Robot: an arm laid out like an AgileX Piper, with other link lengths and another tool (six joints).
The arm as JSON. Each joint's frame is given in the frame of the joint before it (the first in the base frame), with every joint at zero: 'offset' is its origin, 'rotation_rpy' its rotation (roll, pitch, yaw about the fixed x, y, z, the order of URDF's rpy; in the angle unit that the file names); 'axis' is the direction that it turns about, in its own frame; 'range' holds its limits. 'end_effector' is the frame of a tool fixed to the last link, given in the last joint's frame.
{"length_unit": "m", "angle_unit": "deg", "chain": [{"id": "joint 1", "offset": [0.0, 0.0, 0.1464], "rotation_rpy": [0.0, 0.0, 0.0], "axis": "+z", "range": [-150.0, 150.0]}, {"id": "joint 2", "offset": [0.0, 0.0, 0.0], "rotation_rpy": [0.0, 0.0, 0.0], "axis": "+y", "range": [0.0, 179.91]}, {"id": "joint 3", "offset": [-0.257, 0.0, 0.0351], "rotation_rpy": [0.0, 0.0, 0.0], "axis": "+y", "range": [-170.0, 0.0]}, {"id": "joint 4", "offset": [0.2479, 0.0, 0.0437], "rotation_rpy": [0.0, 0.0, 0.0], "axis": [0.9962, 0.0, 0.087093], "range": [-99.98, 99.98]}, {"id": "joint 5", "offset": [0.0, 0.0, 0.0], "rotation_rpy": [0.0, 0.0, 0.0], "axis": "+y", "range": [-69.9, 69.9]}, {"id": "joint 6", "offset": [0.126, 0.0, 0.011], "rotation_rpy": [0.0, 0.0, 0.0], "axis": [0.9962, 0.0, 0.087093], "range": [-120.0, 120.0]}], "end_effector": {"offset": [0.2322, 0.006, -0.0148], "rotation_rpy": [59.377, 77.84, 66.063]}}
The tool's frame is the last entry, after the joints.
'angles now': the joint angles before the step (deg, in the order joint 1, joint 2, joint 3, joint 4, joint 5, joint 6). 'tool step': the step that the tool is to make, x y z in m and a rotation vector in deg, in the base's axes. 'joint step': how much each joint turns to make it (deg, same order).
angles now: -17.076, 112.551, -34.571, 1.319, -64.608, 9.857
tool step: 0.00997, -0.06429, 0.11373, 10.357, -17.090, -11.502
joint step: 0.120, -6.098, -6.030, 12.168, -0.105, 10.176
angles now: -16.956, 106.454, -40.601, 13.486, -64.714, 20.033
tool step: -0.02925, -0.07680, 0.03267, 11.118, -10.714, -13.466
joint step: -0.102, -0.149, -4.921, 16.215, -0.105, 5.601
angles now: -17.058, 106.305, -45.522, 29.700, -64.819, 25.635
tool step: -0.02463, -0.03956, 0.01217, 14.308, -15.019, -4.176
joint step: -3.483, 0.000, -0.702, 2.967, -0.001, 18.998
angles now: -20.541, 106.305, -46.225, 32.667, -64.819, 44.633
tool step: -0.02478, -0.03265, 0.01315, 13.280, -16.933, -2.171
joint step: -3.903, 0.001, -0.049, 0.224, 0.001, 21.465
